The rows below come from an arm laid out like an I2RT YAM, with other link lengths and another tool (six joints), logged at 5 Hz.
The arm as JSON. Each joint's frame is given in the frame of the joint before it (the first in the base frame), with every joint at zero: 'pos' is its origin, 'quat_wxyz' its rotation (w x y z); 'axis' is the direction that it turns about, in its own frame. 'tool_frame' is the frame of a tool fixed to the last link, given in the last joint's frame.
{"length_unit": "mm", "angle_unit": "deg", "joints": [
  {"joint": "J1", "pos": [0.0, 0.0, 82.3], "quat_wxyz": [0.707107, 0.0, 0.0, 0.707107], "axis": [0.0, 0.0, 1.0]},
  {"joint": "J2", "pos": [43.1, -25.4, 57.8], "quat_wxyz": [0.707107, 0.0, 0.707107, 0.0], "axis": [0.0, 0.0, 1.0]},
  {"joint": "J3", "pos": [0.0, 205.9, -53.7], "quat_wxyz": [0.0, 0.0, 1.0, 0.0], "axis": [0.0, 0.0, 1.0]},
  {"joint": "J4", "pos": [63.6, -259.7, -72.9], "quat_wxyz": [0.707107, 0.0, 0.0, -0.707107], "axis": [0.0, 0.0, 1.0]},
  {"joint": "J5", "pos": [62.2, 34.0, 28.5], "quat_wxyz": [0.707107, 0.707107, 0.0, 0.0], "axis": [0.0, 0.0, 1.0]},
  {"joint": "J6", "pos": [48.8, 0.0, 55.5], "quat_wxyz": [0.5, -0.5, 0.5, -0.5], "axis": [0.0, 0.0, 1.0]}
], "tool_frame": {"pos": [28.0, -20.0, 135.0], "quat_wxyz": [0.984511, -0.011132, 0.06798, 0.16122]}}
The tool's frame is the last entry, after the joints.
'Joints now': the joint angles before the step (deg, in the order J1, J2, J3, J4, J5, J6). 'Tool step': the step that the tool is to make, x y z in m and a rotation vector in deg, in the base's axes. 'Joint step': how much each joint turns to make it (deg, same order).
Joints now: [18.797 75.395 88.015 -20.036 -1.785 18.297]
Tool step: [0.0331 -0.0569 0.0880 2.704 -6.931 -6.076]
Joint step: [-9.297 9.727 22.579 -5.428 -3.259 0.719]
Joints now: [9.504 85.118 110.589 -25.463 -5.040 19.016]
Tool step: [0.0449 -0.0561 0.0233 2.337 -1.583 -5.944]
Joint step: [-8.200 11.305 15.296 -1.956 -2.215 2.229]
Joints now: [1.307 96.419 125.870 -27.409 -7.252 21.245]
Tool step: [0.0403 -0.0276 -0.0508 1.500 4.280 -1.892]
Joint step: [-3.801 3.437 -5.591 4.942 -1.906 1.470]
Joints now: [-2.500 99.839 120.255 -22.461 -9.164 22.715]
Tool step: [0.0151 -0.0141 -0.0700 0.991 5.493 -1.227]
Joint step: [-1.588 -2.308 -14.338 6.595 -0.414 0.650]
